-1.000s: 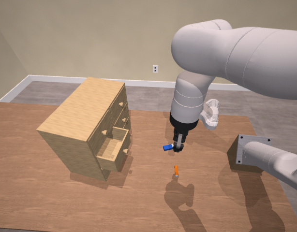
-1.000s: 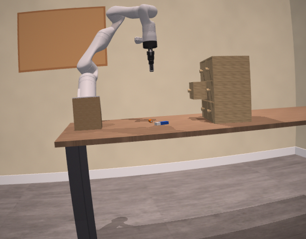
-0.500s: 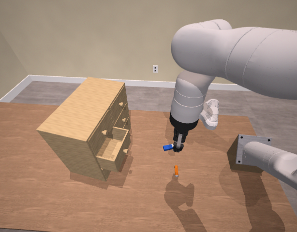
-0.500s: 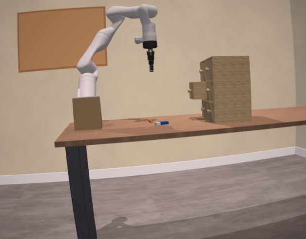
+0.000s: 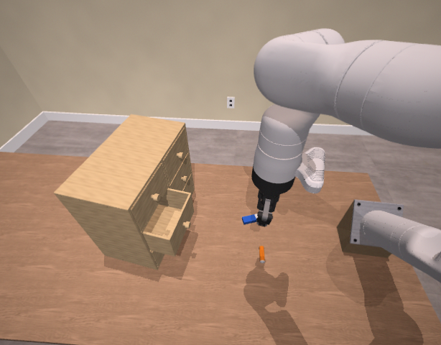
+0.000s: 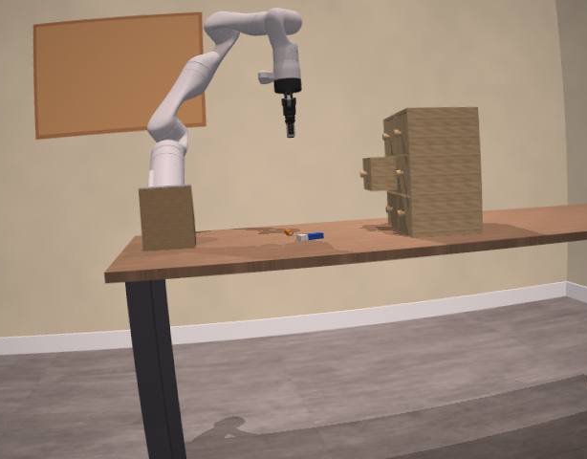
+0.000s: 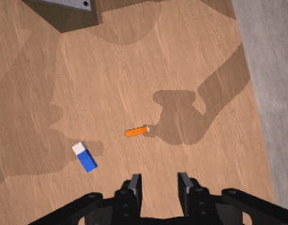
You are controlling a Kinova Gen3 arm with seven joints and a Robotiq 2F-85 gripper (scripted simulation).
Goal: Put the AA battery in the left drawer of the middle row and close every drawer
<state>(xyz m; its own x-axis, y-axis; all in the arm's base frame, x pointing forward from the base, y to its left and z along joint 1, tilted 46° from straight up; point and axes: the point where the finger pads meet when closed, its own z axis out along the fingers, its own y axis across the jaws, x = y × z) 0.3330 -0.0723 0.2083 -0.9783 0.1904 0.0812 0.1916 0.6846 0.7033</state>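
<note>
Now: the orange AA battery 27 cm below my hand, 4 cm to the right of it and 3 cm behind it. The rest, counted from my hand: eraser: 27 cm below, 16 cm to the right, 1 cm behind.
</note>
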